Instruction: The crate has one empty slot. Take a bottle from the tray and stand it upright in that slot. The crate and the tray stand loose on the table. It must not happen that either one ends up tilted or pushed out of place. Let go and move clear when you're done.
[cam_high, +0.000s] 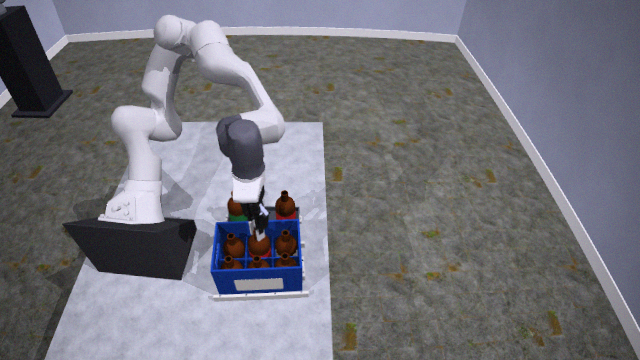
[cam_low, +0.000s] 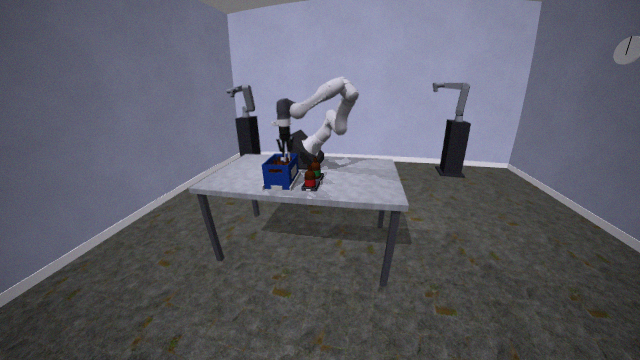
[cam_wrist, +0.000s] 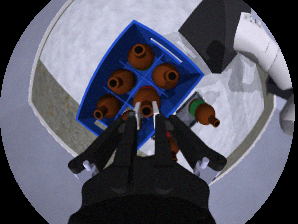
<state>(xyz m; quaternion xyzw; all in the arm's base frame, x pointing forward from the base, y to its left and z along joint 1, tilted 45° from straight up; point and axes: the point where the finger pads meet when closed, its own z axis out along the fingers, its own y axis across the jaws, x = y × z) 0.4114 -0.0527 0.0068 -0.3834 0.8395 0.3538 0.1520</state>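
Right now my hand is 90 mm above the bottle. From my hand the other things lie so: dark tray: 180 mm to the left, 180 mm below, 20 mm behind; crate: 110 mm below, 40 mm to the right, 10 mm ahead.
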